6 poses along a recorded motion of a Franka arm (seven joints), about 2.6 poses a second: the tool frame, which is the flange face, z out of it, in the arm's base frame.
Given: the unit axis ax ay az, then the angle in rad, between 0 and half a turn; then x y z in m.
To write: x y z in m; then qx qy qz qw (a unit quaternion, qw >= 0). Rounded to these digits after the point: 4 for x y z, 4 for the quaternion.
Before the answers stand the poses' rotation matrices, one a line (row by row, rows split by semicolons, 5 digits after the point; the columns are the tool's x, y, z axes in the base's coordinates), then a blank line. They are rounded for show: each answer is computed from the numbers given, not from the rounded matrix.
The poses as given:
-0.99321, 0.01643, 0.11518, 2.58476, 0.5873, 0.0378, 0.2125
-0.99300, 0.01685, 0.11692, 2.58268, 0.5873, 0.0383, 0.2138
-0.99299, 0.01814, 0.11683, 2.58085, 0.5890, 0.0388, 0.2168
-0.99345, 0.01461, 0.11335, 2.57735, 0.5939, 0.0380, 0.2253
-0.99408, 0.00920, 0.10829, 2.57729, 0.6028, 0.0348, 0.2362
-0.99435, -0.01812, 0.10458, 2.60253, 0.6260, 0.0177, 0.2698
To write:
0.97497 -0.09104 -0.20283; 0.03070 -0.84843 0.52841; -0.22020 -0.52141 -0.82440
0.97422 -0.09292 -0.20560; 0.03108 -0.84731 0.53019; -0.22347 -0.52291 -0.82257
0.97418 -0.09540 -0.20461; 0.02886 -0.84625 0.53200; -0.22390 -0.52417 -0.82165
0.97590 -0.08740 -0.19995; 0.03384 -0.84460 0.53433; -0.21557 -0.52822 -0.82129
0.97821 -0.07479 -0.19369; 0.04104 -0.84481 0.53350; -0.20353 -0.52982 -0.82333
0.97907 -0.02020 -0.20253; 0.08716 -0.85758 0.50691; -0.18393 -0.51395 -0.83787

0.5873, 0.0378, 0.2125, -0.9550, 0.0158, 0.1107, 0.2748
0.5873, 0.0383, 0.2138, -0.9545, 0.0162, 0.1124, 0.2758
0.5890, 0.0388, 0.2168, -0.9542, 0.0174, 0.1123, 0.2767
0.5939, 0.0380, 0.2253, -0.9542, 0.0140, 0.1089, 0.2784
0.6028, 0.0348, 0.2362, -0.9548, 0.0088, 0.1040, 0.2784
0.6260, 0.0177, 0.2698, -0.9585, -0.0175, 0.1008, 0.2663

